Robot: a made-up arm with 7 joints. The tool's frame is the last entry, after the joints.
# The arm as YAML. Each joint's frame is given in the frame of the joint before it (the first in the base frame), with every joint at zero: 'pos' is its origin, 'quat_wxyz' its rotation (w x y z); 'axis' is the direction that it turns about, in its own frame. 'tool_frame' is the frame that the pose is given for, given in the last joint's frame.
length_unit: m
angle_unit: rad
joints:
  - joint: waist
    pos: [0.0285, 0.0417, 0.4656]
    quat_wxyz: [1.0, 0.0, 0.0, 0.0]
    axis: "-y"
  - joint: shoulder
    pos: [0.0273, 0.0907, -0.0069]
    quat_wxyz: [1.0, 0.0, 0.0, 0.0]
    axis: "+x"
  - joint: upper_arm
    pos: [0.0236, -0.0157, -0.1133]
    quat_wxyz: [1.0, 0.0, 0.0, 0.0]
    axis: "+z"
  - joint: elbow
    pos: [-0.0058, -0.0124, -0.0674]
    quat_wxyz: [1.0, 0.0, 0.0, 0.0]
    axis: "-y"
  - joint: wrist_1
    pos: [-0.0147, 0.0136, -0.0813]
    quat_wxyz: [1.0, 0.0, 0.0, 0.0]
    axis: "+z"
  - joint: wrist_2
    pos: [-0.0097, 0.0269, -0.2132]
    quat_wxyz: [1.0, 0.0, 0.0, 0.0]
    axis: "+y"
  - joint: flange
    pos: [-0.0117, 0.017, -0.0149]
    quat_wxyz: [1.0, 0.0, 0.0, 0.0]
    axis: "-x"
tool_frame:
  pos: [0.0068, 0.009, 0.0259]
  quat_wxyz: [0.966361, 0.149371, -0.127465, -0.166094]
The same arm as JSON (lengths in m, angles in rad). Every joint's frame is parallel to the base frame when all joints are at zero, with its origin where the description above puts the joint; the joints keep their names.
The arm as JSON. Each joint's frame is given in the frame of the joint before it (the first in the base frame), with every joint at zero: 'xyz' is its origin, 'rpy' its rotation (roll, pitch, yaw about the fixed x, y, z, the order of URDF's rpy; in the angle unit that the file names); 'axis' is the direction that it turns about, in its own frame. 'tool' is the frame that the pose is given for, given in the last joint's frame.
{
  "units": {
    "length": "m",
    "angle": "rad"
  },
  "joints": [
    {
      "name": "waist",
      "type": "revolute",
      "origin": {
        "xyz": [
          0.0285,
          0.0417,
          0.4656
        ],
        "rpy": [
          0.0,
          0.0,
          0.0
        ]
      },
      "axis": [
        0.0,
        -1.0,
        0.0
      ]
    },
    {
      "name": "shoulder",
      "type": "revolute",
      "origin": {
        "xyz": [
          0.0273,
          0.0907,
          -0.0069
        ],
        "rpy": [
          0.0,
          0.0,
          0.0
        ]
      },
      "axis": [
        1.0,
        0.0,
        0.0
      ]
    },
    {
      "name": "upper_arm",
      "type": "revolute",
      "origin": {
        "xyz": [
          0.0236,
          -0.0157,
          -0.1133
        ],
        "rpy": [
          0.0,
          0.0,
          0.0
        ]
      },
      "axis": [
        0.0,
        0.0,
        1.0
      ]
    },
    {
      "name": "elbow",
      "type": "revolute",
      "origin": {
        "xyz": [
          -0.0058,
          -0.0124,
          -0.0674
        ],
        "rpy": [
          0.0,
          0.0,
          0.0
        ]
      },
      "axis": [
        0.0,
        -1.0,
        0.0
      ]
    },
    {
      "name": "wrist_1",
      "type": "revolute",
      "origin": {
        "xyz": [
          -0.0147,
          0.0136,
          -0.0813
        ],
        "rpy": [
          0.0,
          0.0,
          0.0
        ]
      },
      "axis": [
        0.0,
        0.0,
        1.0
      ]
    },
    {
      "name": "wrist_2",
      "type": "revolute",
      "origin": {
        "xyz": [
          -0.0097,
          0.0269,
          -0.2132
        ],
        "rpy": [
          0.0,
          0.0,
          0.0
        ]
      },
      "axis": [
        0.0,
        1.0,
        0.0
      ]
    },
    {
      "name": "flange",
      "type": "revolute",
      "origin": {
        "xyz": [
          -0.0117,
          0.017,
          -0.0149
        ],
        "rpy": [
          0.0,
          0.0,
          0.0
        ]
      },
      "axis": [
        -1.0,
        0.0,
        0.0
      ]
    }
  ],
  "tool": {
    "origin": {
      "xyz": [
        0.0068,
        0.009,
        0.0259
      ],
      "rpy": [
        0.3444,
        -0.198,
        -0.375
      ]
    }
  }
}

